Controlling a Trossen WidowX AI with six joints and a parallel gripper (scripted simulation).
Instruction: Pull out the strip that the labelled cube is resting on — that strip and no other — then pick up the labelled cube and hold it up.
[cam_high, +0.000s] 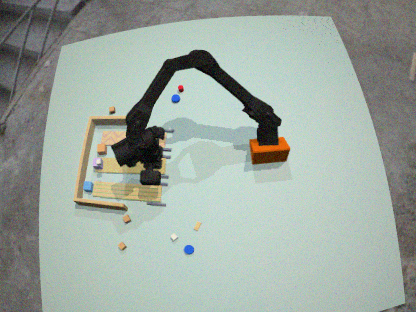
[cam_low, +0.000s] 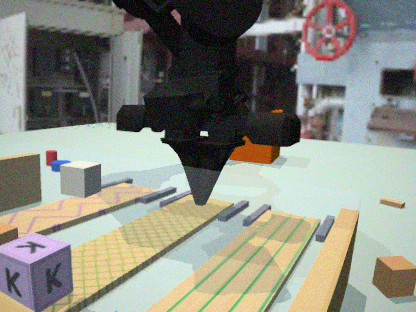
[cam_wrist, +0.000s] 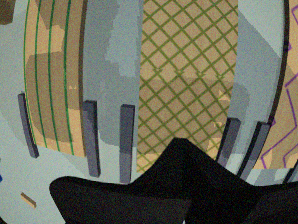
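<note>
Now: gripper tip 21 cm short of the labelled cube, 2 cm below it and 1 cm to the right of it. The rest, counted from my gripper tip: red cylinder (30 cm to the right, 5 cm behind, 1 cm above).
</note>
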